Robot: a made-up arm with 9 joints.
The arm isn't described. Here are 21 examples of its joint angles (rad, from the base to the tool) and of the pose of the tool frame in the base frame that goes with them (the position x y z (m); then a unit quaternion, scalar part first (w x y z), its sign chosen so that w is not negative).
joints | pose
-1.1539 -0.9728 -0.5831 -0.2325 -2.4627 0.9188 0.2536 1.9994 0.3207 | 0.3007 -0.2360 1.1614 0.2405 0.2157 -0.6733 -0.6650
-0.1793 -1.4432 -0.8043 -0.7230 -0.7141 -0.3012 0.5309 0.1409 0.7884 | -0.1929 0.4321 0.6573 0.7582 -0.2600 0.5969 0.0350
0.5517 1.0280 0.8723 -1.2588 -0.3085 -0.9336 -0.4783 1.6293 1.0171 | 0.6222 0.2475 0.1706 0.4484 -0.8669 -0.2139 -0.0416
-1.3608 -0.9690 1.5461 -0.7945 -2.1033 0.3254 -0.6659 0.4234 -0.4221 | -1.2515 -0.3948 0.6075 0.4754 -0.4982 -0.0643 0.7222
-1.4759 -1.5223 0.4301 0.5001 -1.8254 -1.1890 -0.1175 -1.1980 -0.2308 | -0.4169 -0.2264 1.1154 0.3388 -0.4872 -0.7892 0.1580
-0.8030 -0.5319 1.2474 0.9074 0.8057 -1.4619 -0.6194 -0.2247 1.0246 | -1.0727 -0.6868 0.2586 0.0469 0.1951 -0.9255 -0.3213
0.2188 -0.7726 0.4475 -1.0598 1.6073 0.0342 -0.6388 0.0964 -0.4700 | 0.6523 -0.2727 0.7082 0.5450 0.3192 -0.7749 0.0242
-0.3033 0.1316 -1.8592 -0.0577 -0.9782 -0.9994 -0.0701 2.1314 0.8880 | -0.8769 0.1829 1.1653 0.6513 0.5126 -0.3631 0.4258
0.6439 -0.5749 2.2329 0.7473 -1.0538 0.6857 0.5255 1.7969 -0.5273 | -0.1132 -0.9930 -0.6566 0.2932 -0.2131 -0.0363 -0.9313
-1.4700 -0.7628 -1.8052 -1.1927 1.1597 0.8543 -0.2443 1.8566 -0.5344 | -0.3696 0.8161 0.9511 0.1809 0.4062 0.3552 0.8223
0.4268 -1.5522 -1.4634 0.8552 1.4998 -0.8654 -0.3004 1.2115 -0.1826 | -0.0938 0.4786 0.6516 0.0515 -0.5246 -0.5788 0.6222
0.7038 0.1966 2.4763 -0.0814 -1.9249 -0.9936 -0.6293 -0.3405 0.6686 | -0.2329 -0.2040 -0.4994 0.7437 -0.2536 -0.6131 0.0820
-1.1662 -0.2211 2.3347 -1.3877 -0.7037 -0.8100 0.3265 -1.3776 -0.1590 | -1.2980 0.1830 0.1656 0.3842 0.6977 0.6020 0.0568
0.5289 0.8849 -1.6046 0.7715 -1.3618 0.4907 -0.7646 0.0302 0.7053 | 0.1605 -0.7770 0.8011 0.7729 0.5015 -0.3831 0.0660
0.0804 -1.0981 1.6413 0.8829 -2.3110 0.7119 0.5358 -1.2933 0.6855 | -0.1743 -1.1142 0.0331 0.4778 -0.3269 -0.5242 0.6246
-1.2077 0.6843 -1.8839 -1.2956 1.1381 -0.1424 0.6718 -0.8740 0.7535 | -0.9327 0.6851 1.0063 0.5784 -0.3408 -0.7407 -0.0270
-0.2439 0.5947 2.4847 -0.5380 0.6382 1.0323 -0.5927 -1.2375 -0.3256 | -0.8700 0.1868 -0.4089 0.7079 -0.1048 0.5014 -0.4862
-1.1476 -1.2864 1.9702 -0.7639 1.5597 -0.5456 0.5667 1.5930 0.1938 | -1.2775 -0.4131 0.9043 0.4392 -0.2291 -0.4221 -0.7592
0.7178 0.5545 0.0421 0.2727 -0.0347 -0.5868 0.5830 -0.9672 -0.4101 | 0.5407 0.1042 0.2507 0.8448 -0.4805 0.1477 0.1834
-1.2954 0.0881 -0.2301 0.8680 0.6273 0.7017 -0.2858 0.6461 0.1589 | -0.2028 -0.2410 0.5806 0.9664 -0.1417 -0.2019 0.0729
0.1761 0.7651 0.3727 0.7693 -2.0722 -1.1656 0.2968 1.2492 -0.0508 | 0.1755 0.3116 0.2323 0.1155 -0.3972 0.8410 -0.3488
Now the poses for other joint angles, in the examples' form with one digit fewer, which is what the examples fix.
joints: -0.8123 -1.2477 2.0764 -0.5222 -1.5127 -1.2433 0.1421 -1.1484 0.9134
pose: -1.252 -0.559 0.911 0.046 0.853 0.265 0.448
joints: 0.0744 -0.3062 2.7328 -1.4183 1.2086 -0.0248 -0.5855 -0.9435 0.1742
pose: -0.923 -0.854 -0.301 0.560 -0.488 0.507 -0.437
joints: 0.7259 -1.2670 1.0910 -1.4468 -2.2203 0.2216 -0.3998 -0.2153 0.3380
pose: 0.942 -0.444 0.727 0.382 0.427 0.816 0.068
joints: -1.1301 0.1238 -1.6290 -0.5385 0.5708 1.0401 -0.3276 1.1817 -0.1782
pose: -0.840 0.550 0.923 0.261 0.113 -0.303 0.909
